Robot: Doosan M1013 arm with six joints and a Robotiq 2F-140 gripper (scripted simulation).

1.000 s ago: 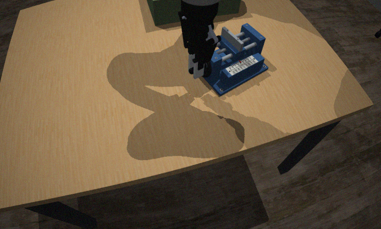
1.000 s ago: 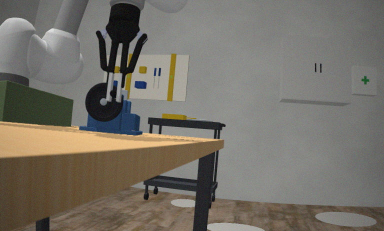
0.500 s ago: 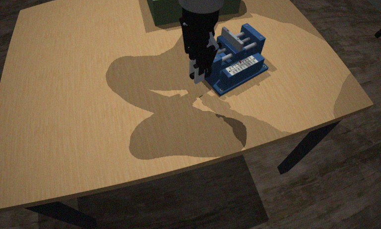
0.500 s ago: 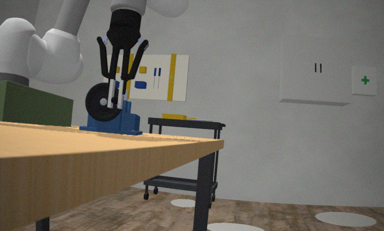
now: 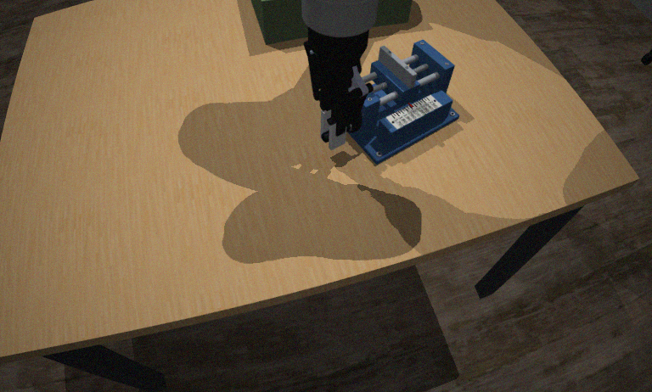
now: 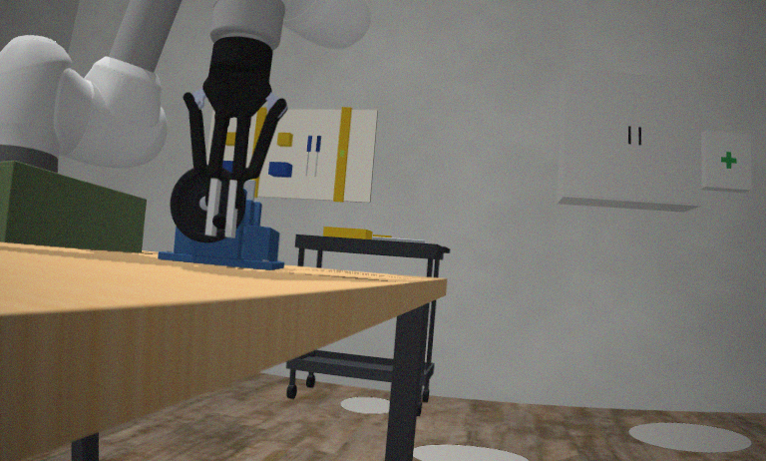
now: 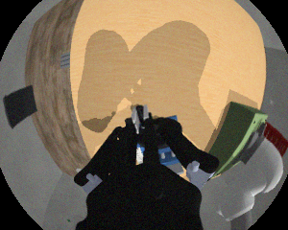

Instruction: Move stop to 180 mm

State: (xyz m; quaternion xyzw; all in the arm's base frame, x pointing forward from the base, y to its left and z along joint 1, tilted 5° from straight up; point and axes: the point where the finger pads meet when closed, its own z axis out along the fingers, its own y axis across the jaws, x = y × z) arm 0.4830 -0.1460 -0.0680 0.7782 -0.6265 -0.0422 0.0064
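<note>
Right now the handwheel is 10 mm behind my hand, 20 mm to the left of it and 10 mm below it. The rest, counted from my hand: stop plate (50 mm behind, 140 mm to the left, 20 mm above).
</note>
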